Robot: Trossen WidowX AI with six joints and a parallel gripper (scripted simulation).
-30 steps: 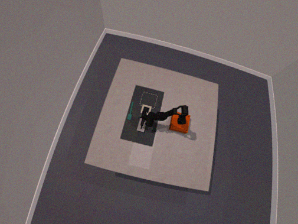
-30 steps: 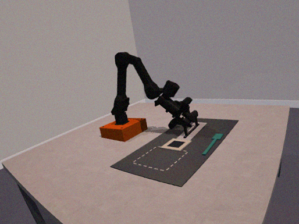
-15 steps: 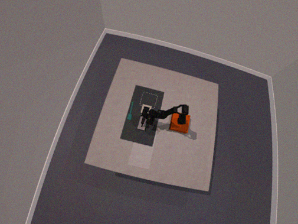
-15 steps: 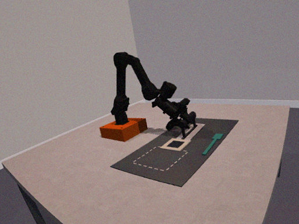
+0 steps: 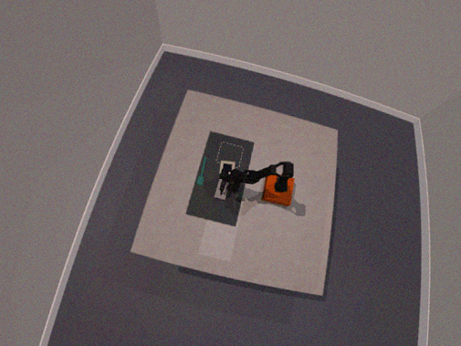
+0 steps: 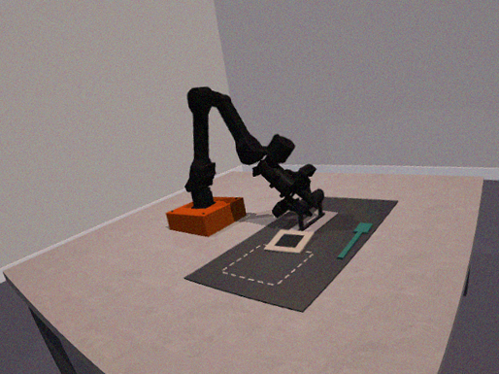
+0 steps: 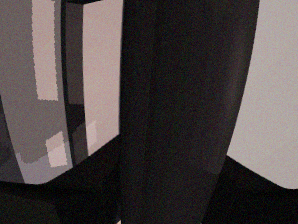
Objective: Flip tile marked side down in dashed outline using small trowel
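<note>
My gripper tip is now 8 cm above the dark mat, 4 cm to the left of it and 1 cm past it. Also, from my gripper tip: tan square tile (10 cm to the right, 5 cm below, 4 cm behind); then green trowel (13 cm ahead, 5 cm below, 4 cm to the right).
</note>
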